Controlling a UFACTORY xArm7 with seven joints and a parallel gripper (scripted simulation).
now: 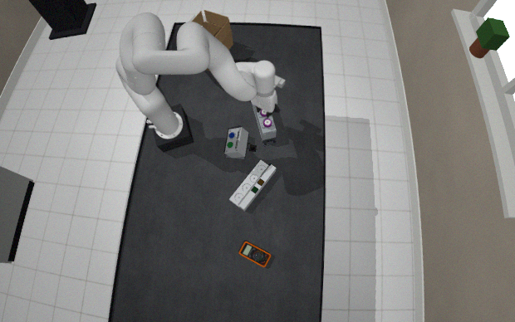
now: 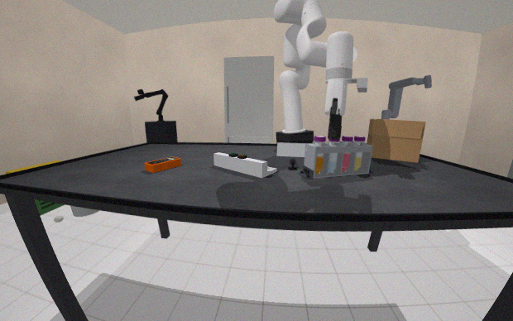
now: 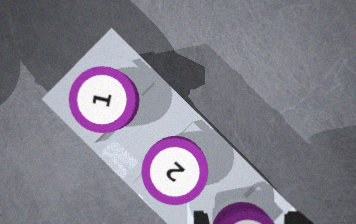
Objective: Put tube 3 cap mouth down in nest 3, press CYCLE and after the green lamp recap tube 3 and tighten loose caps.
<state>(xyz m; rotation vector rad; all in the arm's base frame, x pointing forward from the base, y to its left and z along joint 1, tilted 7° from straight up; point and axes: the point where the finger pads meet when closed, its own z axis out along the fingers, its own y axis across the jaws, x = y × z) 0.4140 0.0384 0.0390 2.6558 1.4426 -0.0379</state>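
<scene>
The purple cap is 20 mm below my hand. From my hand the other things lie so: blue cycle key 140 mm behind, 80 mm to the right, 70 mm below; then green ready key 150 mm behind, 120 mm to the right, 70 mm below; then key housing 130 mm behind, 100 mm to the right, 80 mm below.
</scene>
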